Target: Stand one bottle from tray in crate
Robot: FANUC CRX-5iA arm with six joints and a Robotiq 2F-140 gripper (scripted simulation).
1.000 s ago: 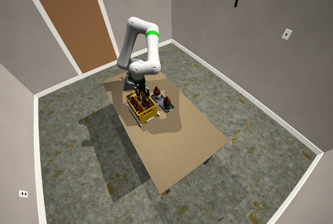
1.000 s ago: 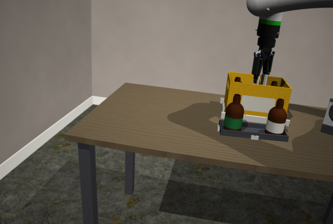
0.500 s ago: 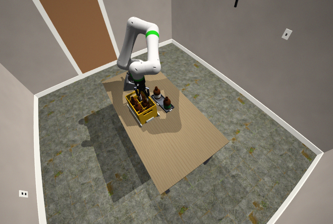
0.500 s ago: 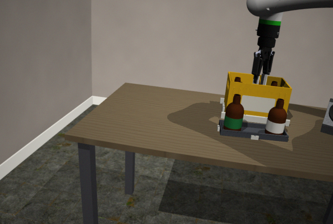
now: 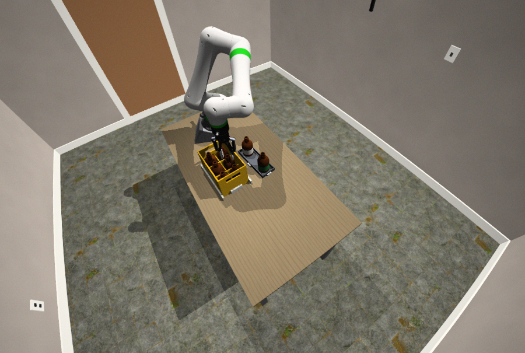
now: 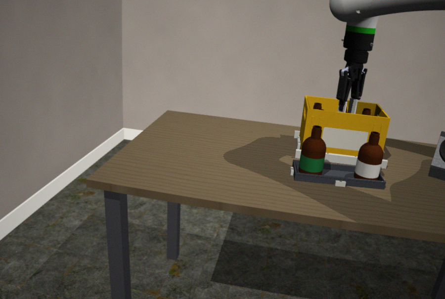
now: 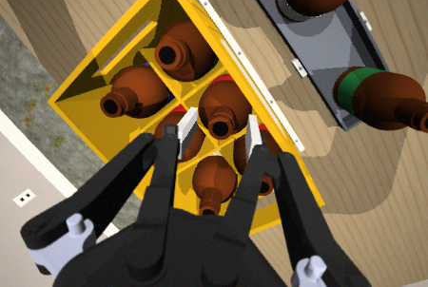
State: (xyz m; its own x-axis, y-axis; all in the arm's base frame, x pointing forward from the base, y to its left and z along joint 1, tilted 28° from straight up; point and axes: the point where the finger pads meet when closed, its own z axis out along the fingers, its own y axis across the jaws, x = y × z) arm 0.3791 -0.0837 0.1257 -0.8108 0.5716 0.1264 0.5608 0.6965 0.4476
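Right now my hand is 10 mm short of the crate, 40 mm to the left of it and 90 mm above it. From my hand the other things lie so: white-banded bottle (80 mm behind, 160 mm to the left, 90 mm below); then green-banded bottle (90 mm ahead, 190 mm to the left, 90 mm below); then dark grey tray (180 mm to the left, 160 mm below).
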